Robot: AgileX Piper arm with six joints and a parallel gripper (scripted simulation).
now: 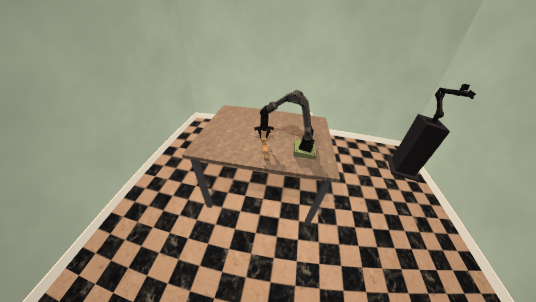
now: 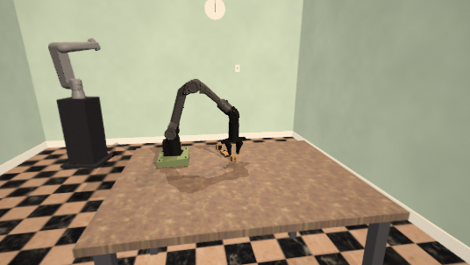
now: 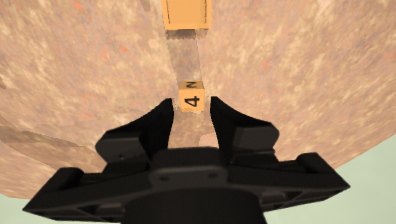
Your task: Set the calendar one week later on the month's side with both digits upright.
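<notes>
Right now my hand is 9 cm to the right of the orange tray, 5 cm past it and 3 cm above it.
</notes>
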